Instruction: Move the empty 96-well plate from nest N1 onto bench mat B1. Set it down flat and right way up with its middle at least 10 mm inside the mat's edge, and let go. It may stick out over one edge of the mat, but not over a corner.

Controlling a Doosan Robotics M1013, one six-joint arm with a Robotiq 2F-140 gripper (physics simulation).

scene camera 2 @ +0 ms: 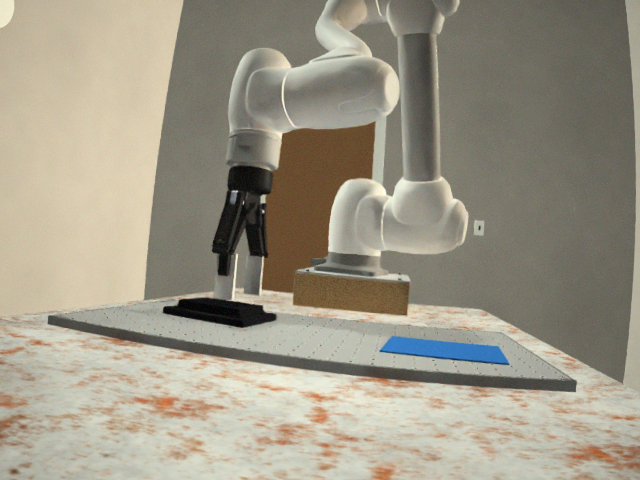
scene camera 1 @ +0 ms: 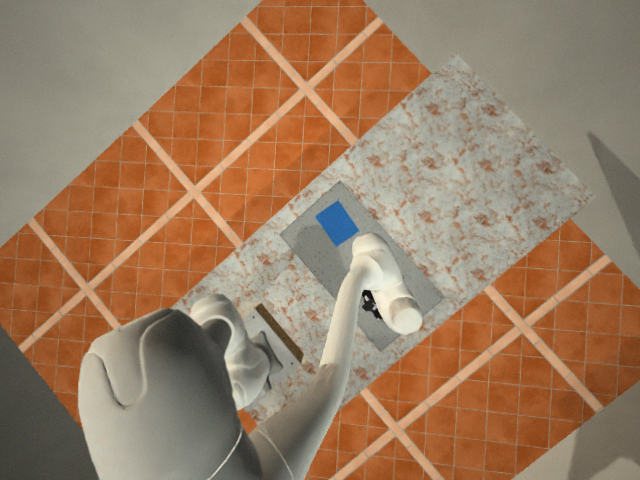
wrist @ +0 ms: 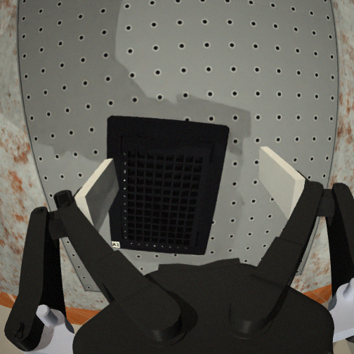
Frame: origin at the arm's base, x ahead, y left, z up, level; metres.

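Seen in the pictures: gripper, fingertip midpoint: (scene camera 2: 239, 296); arm's base, link origin: (scene camera 2: 352, 272) (scene camera 1: 255, 359).
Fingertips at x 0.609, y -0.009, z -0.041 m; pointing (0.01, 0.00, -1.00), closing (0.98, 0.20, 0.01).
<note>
Pixels of each thing's top centre, then the offset from my fingertips to it. "*": a spot on its surface instead. Level surfaces: height alone.
- black 96-well plate, top centre: (scene camera 2: 221, 302) 0.048 m right, 0.020 m back, 0.017 m down
- black nest N1, surface spot: (scene camera 2: 254, 320) * 0.034 m left, 0.002 m ahead, 0.035 m down
- blue bench mat B1, surface height: 0.041 m down
- grey perforated board, surface height: 0.043 m down
- marbled table, surface height: 0.056 m down
The black 96-well plate (scene camera 2: 227, 306) (wrist: 160, 197) sits flat in the black nest N1 (scene camera 2: 254, 320) (wrist: 167, 125), its wells facing up. A small A1 label shows at its lower left in the wrist view. My gripper (scene camera 2: 239, 296) (wrist: 187, 167) is open and empty, pointing down, with its pale fingertips above the nest. In the wrist view the plate is left of the middle between the fingers, and the left finger overlaps the nest's left edge. The blue bench mat B1 (scene camera 1: 337, 223) (scene camera 2: 444, 350) lies flat and bare. In scene camera 1 the arm hides much of the nest.
Nest and mat are on a grey perforated board (scene camera 1: 310, 258) (scene camera 2: 330, 341) (wrist: 200, 60), on a marbled table (scene camera 1: 465, 155) (scene camera 2: 258, 413). The arm's base stands on a brown-sided block (scene camera 1: 279, 333) (scene camera 2: 351, 293) behind the board in scene camera 2.
</note>
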